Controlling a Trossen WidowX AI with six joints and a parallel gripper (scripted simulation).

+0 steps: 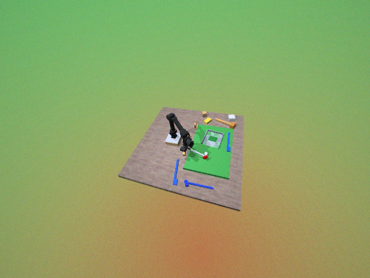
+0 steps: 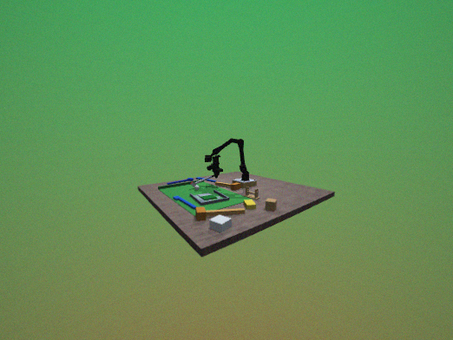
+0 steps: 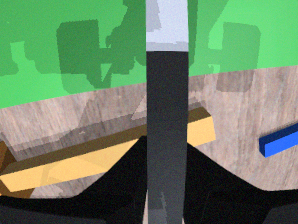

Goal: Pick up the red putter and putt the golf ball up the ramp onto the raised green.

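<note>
Right now my gripper tip is 12 cm short of the red putter and 1 cm to the right of it. Also, from my gripper tip: green mat: 23 cm ahead, 18 cm to the left, 8 cm below; then white golf ball: 22 cm ahead, 6 cm to the left, 5 cm below.
</note>
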